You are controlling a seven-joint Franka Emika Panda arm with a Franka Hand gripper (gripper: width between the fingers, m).
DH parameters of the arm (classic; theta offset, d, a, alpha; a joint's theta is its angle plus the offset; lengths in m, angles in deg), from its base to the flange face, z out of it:
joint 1: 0 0.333 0 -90
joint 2: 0 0 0 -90
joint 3: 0 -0.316 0.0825 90
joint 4: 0 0 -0.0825 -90
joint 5: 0 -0.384 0 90
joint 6: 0 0 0.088 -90
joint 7: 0 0.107 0 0
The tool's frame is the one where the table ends.
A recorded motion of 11 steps. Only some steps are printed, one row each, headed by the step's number.
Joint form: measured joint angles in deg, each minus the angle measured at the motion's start. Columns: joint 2, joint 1, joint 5, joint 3, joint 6, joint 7, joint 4.
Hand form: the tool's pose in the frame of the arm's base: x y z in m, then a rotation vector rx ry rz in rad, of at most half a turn. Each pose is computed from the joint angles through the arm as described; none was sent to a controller.
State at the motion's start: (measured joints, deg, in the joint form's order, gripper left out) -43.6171 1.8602 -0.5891 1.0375 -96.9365 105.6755 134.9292
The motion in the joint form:
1: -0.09 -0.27 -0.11 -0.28 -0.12 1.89 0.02
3: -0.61 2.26 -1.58 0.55 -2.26 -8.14 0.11
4: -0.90 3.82 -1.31 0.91 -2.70 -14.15 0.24
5: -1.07 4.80 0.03 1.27 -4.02 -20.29 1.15
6: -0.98 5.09 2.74 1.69 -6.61 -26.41 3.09
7: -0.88 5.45 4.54 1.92 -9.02 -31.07 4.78
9: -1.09 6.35 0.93 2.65 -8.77 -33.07 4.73
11: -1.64 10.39 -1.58 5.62 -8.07 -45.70 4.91
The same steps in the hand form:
1: 0.3254 0.0047 0.5951 -1.8204 2.4423 -0.0638
3: 0.3262 0.0153 0.6010 -2.0247 2.2027 -0.0743
4: 0.3252 0.0210 0.6023 -2.1567 2.0650 -0.0939
5: 0.3263 0.0220 0.5977 -2.2838 1.9355 -0.1356
6: 0.3304 0.0173 0.5851 -2.4099 1.8195 -0.2017
7: 0.3338 0.0162 0.5744 -2.5040 1.7167 -0.2494
9: 0.3322 0.0210 0.5754 -2.4889 1.6536 -0.1800
11: 0.3291 0.0266 0.5747 -2.6292 1.3172 -0.1206

